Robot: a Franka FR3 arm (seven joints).
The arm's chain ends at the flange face. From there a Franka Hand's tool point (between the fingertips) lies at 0.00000 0.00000 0.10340 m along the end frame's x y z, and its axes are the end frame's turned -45 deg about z.
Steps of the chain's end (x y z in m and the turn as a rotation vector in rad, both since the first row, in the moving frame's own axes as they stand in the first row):
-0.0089, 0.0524, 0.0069, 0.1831, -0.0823, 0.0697
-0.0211, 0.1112, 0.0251, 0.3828, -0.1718, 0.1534
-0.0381, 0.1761, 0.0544, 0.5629, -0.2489, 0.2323
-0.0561, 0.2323, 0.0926, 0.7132, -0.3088, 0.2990
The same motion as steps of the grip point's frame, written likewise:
-0.0354, 0.0118, 0.0048, 0.1877, 0.0713, 0.0697
-0.0756, 0.0257, 0.0161, 0.3922, 0.1492, 0.1534
-0.1235, 0.0450, 0.0355, 0.5740, 0.2220, 0.2323
-0.1671, 0.0624, 0.0631, 0.7227, 0.2860, 0.2990

